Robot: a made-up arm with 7 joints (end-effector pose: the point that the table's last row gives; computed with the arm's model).
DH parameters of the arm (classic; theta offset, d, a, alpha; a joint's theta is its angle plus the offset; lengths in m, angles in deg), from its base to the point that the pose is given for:
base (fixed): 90 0.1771 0.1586 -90
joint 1: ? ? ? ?
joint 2: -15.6 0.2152 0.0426 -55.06
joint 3: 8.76 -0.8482 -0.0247 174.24
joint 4: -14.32 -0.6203 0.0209 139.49
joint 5: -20.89 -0.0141 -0.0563 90
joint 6: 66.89 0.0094 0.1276 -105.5
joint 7: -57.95 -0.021 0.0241 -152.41
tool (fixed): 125.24 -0.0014 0 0
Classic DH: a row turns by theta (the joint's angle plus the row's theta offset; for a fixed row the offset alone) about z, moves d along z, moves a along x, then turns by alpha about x.
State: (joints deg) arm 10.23 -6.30 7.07 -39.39 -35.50 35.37 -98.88
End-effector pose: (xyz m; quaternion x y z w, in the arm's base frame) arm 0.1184 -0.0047 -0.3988 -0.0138 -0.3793 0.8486 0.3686
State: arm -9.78 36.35 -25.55 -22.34 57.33 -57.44 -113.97
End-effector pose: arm 0.1426 0.2280 -0.1275 0.2679 -0.0030 0.4905 0.8292
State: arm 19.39 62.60 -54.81 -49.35 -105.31 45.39 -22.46
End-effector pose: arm 0.0061 0.1081 -0.2027 0.7316 -0.5430 0.1978 0.3616
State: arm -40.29 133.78 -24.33 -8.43 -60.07 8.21 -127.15
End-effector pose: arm -0.0333 0.4107 -0.1544 0.3571 0.7193 -0.3238 0.5002
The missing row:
joint 1: -88.9 -0.0324 -0.4633 98.75
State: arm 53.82 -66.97 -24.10 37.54 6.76 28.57 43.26
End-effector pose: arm 0.0956 -0.2221 -0.0959 -0.4230 0.3947 -0.7177 0.3875
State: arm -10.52 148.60 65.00 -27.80 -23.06 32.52 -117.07
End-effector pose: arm -0.0062 0.0320 -0.1138 0.9747 0.1846 0.1253 0.0161
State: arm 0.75 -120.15 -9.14 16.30 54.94 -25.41 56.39
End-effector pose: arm 0.0431 0.1455 -0.4264 0.6981 -0.6763 -0.2346 0.0156
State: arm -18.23 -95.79 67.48 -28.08 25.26 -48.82 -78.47
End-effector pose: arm -0.0552 0.2768 -0.3872 -0.0598 0.5104 0.6959 0.5017
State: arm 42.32 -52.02 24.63 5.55 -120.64 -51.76 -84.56
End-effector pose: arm 0.0800 -0.3367 -0.2380 0.8551 -0.1232 0.1276 0.4872
